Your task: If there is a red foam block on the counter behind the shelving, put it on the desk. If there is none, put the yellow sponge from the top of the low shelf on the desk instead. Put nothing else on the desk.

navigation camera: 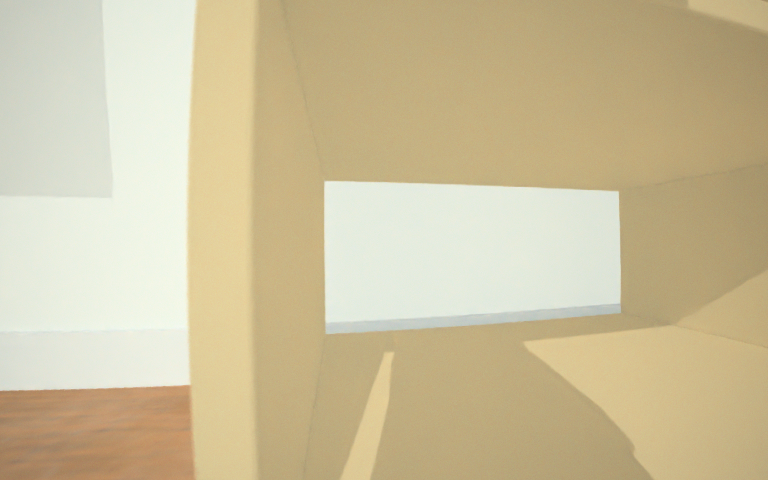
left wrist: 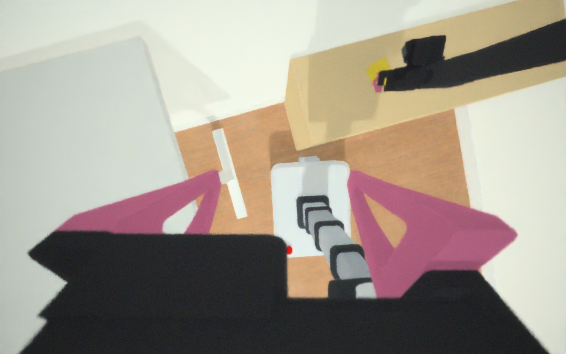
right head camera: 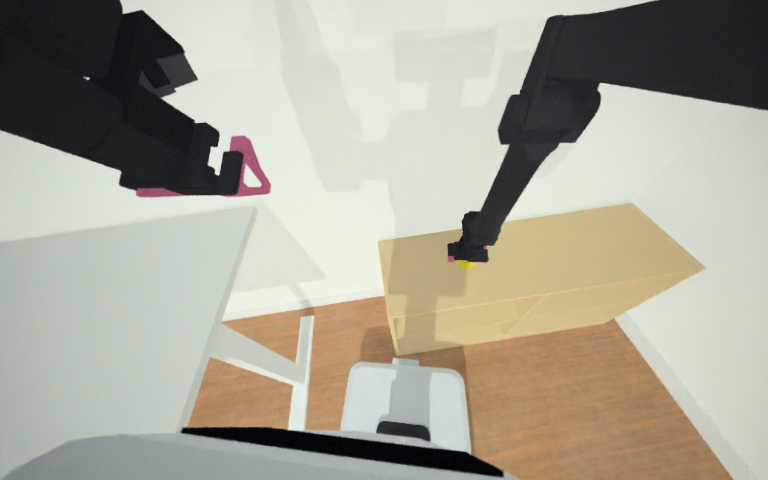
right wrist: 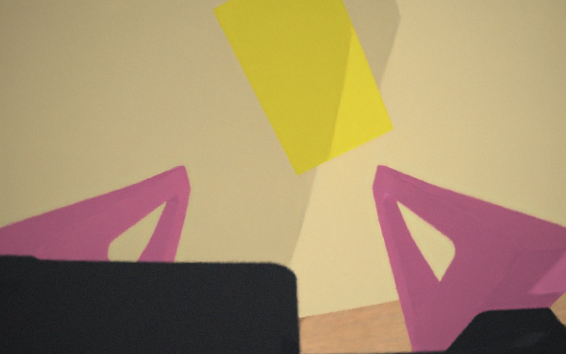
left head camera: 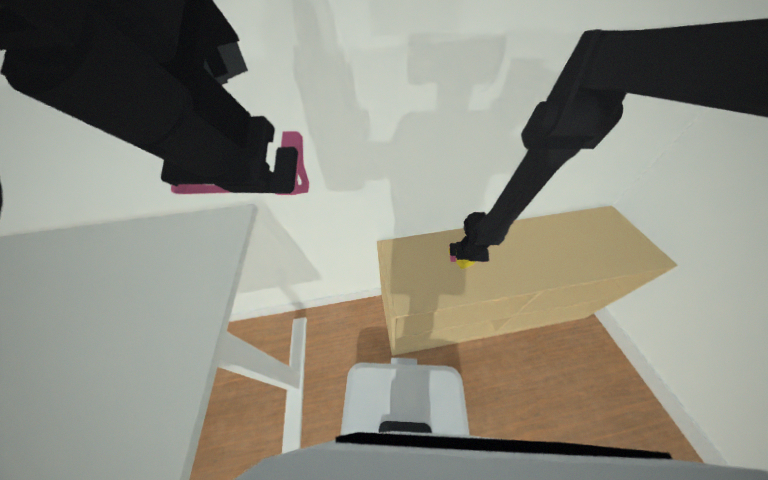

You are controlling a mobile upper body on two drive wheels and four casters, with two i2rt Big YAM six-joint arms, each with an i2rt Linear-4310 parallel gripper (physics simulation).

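Places are measured from the left arm's base along level axes (x back, y right, z up), in centimetres.
Pixels of known places: left gripper, fingertip midpoint: (left wrist: 283,177) (right head camera: 239,189) (left head camera: 273,187); right gripper, fingertip midpoint: (left wrist: 384,82) (right head camera: 463,258) (right wrist: 281,176) (left head camera: 463,257).
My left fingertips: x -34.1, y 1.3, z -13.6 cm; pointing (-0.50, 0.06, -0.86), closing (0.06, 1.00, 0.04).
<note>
For each thing: its top centre in the pictures, then the offset to it from my left fingertips. "*": a spot on its surface instead. Level surfaces: height alone.
- yellow sponge at its top centre: (right wrist: 308,71) (right head camera: 464,252) (left head camera: 463,251) (left wrist: 383,72) dx -34.0, dy +44.9, dz -61.9 cm
- grey-white desk at its surface level: dz -32.3 cm
- white desk leg at a spot on its surface: (left wrist: 230,170) * dx +5.0, dy -35.1, dz -120.5 cm
The yellow sponge (left head camera: 464,263) (right head camera: 465,264) (left wrist: 378,69) (right wrist: 310,75) lies flat on top of the low tan shelf (left head camera: 566,243) (right head camera: 577,243) (left wrist: 340,75) (navigation camera: 223,226). In both head camera views my right gripper covers much of it. My right gripper (right wrist: 281,176) is open and empty above the shelf top; in the right wrist view the sponge's near corner lies just beyond and between its fingertips. My left gripper (left wrist: 283,177) is open and empty, held up in the air near the desk's corner. The grey-white desk (left head camera: 113,316) (right head camera: 101,316) (left wrist: 75,125) stands at the left. No red foam block or counter shows.
My white base (left head camera: 368,396) (right head camera: 370,396) (left wrist: 287,200) stands close to the shelf's near left corner. A white desk leg (left head camera: 297,350) (right head camera: 304,345) (left wrist: 230,170) stands between desk and base. White walls rise behind the shelf and at the right. The navigation camera faces an open shelf compartment.
</note>
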